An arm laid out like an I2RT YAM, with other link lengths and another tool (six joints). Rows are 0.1 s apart.
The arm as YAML. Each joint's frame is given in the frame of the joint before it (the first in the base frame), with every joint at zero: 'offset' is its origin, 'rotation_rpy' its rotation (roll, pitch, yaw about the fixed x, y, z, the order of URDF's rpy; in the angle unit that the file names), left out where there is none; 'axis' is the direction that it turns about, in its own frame. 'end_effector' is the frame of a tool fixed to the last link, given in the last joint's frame.
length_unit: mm
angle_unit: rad
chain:
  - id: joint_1
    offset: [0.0, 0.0, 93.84]
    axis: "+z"
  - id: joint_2
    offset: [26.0, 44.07, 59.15]
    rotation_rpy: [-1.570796, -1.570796, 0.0]
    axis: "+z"
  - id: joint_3
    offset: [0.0, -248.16, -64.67]
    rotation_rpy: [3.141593, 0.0, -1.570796]
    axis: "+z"
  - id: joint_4
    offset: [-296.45, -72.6, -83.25]
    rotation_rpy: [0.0, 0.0, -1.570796]
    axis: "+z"
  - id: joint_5
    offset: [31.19, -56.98, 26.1]
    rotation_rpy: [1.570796, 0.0, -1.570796]
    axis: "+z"
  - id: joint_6
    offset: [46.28, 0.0, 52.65]
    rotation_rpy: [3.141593, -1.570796, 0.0]
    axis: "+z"
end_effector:
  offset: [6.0, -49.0, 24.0]
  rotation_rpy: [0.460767, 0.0, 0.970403]
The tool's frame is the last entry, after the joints.
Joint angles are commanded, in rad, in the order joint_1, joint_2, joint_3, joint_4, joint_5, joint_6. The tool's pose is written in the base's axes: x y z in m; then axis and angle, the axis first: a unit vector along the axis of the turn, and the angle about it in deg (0 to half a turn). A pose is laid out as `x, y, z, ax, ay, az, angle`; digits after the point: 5 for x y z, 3 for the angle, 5 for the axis.
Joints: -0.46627, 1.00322, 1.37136, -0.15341, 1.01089, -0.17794
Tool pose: 0.15509, -0.13311, 0.52960, 0.93620, 0.20830, -0.28308, 111.992
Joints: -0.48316, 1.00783, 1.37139, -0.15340, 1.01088, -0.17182
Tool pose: 0.15439, -0.13654, 0.52851, 0.93692, 0.19995, -0.28670, 112.370
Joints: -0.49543, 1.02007, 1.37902, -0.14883, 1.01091, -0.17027
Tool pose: 0.15568, -0.14004, 0.52888, 0.93734, 0.19356, -0.28972, 112.559
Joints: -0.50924, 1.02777, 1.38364, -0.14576, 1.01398, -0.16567
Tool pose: 0.15543, -0.14311, 0.52881, 0.93842, 0.18412, -0.29235, 112.820
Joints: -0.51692, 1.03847, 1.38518, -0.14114, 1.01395, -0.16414
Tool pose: 0.15765, -0.14619, 0.52753, 0.93801, 0.18147, -0.29530, 113.094
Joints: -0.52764, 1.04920, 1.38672, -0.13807, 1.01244, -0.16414
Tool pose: 0.15945, -0.14985, 0.52621, 0.93699, 0.17897, -0.30002, 113.458
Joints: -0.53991, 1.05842, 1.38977, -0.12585, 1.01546, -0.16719
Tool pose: 0.16000, -0.15321, 0.52619, 0.93731, 0.17037, -0.30400, 113.563
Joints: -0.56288, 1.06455, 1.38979, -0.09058, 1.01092, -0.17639
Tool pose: 0.15884, -0.15837, 0.52751, 0.93950, 0.15434, -0.30580, 112.899
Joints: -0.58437, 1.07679, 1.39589, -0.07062, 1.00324, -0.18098
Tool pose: 0.15900, -0.16416, 0.52853, 0.94006, 0.14432, -0.30898, 112.624
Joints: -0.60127, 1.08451, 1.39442, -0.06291, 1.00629, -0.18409
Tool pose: 0.15858, -0.16844, 0.52705, 0.93878, 0.13595, -0.31655, 113.103
